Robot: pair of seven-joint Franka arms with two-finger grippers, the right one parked.
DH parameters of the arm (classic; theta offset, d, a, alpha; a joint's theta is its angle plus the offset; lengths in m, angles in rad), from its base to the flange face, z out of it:
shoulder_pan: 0 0.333 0 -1.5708
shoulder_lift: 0 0 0 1.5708
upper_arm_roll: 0 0.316 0.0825 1.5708
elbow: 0 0 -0.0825 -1.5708
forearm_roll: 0 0.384 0 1.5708
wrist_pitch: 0 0 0.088 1.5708
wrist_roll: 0 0.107 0 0
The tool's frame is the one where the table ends.
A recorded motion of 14 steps. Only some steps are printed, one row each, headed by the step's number.
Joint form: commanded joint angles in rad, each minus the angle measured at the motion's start. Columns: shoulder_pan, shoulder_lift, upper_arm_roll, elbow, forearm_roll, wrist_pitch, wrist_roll.
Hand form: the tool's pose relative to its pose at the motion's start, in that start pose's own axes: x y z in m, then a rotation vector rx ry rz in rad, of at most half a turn. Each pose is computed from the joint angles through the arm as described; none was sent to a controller.
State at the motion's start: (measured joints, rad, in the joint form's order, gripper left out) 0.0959 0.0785 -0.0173 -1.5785 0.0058 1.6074 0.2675
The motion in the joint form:
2: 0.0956 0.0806 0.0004 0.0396 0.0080 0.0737 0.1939
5: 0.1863 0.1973 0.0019 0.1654 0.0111 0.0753 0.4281
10: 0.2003 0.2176 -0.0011 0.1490 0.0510 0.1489 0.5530
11: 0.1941 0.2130 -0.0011 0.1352 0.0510 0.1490 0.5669
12: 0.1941 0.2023 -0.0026 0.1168 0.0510 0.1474 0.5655
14: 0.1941 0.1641 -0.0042 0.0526 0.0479 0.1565 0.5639
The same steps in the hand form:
2: 0.0112 -0.0646 0.0218 0.0146 0.0286 0.0988
5: 0.0201 -0.1322 0.0336 0.0219 0.0356 0.2406
10: 0.0254 -0.1468 0.0476 0.0769 0.0410 0.3605
11: 0.0257 -0.1423 0.0513 0.0719 0.0333 0.3811
12: 0.0227 -0.1397 0.0535 0.0661 0.0261 0.3815
14: 0.0126 -0.1329 0.0596 0.0536 0.0143 0.3823

